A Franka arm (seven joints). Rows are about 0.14 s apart.
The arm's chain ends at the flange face. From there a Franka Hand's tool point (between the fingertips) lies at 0.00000 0.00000 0.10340 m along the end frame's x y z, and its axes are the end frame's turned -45 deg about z.
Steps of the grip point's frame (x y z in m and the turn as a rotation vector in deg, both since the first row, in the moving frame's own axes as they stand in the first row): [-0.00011 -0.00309 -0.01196 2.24 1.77 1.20]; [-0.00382 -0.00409 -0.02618 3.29 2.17 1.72]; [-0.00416 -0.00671 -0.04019 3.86 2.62 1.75]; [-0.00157 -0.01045 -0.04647 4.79 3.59 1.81]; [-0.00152 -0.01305 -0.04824 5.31 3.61 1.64]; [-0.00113 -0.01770 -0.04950 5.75 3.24 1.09]
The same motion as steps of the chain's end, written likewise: [-0.00172 0.00301 -0.01183 2.84 -0.33 1.20]; [-0.00427 0.00679 -0.02594 3.86 -0.79 1.72]; [-0.00623 0.00648 -0.03985 4.58 -0.88 1.75]; [-0.00714 0.00442 -0.04591 5.93 -0.85 1.81]; [-0.00830 0.00324 -0.04759 6.31 -1.20 1.64]; [-0.01023 -0.00024 -0.04881 6.36 -1.77 1.09]
